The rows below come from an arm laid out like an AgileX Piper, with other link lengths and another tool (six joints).
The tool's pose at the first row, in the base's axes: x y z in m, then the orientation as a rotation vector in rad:
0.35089, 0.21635, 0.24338, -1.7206, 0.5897, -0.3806
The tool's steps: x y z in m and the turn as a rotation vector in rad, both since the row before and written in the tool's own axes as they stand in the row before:
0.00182, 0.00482, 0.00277, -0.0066, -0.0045, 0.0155
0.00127, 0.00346, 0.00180, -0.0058, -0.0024, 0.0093
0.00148, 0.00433, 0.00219, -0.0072, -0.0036, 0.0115
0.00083, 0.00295, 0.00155, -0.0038, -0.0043, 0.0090
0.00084, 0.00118, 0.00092, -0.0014, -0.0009, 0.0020
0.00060, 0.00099, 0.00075, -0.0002, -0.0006, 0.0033
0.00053, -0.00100, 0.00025, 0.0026, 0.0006, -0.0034
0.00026, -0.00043, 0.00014, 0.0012, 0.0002, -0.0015
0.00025, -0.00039, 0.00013, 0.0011, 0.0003, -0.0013
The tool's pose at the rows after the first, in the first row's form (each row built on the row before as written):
0.35302, 0.21679, 0.23795, -1.7218, 0.6013, -0.3641
0.35435, 0.21699, 0.23408, -1.7242, 0.6090, -0.3540
0.35584, 0.21726, 0.22924, -1.7272, 0.6180, -0.3409
0.35669, 0.21760, 0.22593, -1.7279, 0.6235, -0.3298
0.35759, 0.21769, 0.22447, -1.7286, 0.6249, -0.3272
0.35825, 0.21781, 0.22326, -1.7276, 0.6273, -0.3243
0.35905, 0.21786, 0.22410, -1.7263, 0.6242, -0.3279
0.35944, 0.21789, 0.22445, -1.7257, 0.6228, -0.3294
0.35980, 0.21791, 0.22477, -1.7251, 0.6216, -0.3309

